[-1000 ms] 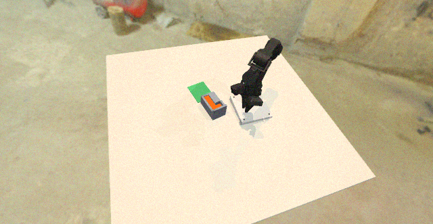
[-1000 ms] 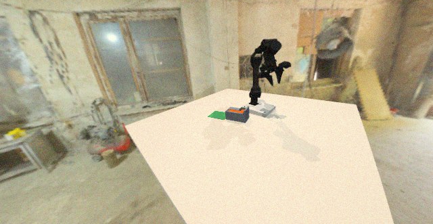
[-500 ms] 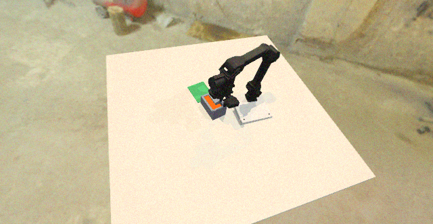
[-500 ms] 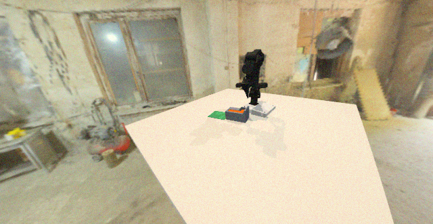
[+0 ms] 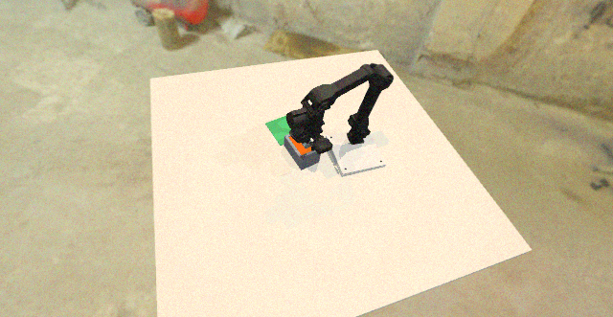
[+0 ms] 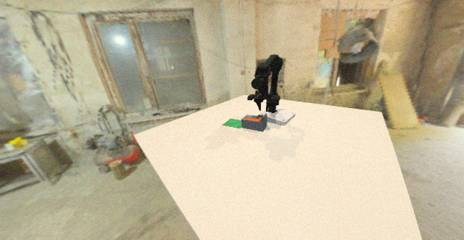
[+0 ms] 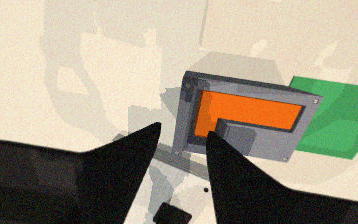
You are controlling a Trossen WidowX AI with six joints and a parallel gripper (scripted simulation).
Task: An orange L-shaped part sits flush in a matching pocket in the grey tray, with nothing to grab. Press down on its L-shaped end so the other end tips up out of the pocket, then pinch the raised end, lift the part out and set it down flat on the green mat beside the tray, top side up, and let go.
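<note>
Right now the orange L-shaped part is 10 mm ahead of my gripper tip, 60 mm to the right of it and 80 mm below it. Round my gripper tip: green mat 50 mm ahead, 220 mm to the right, 140 mm below.
</note>
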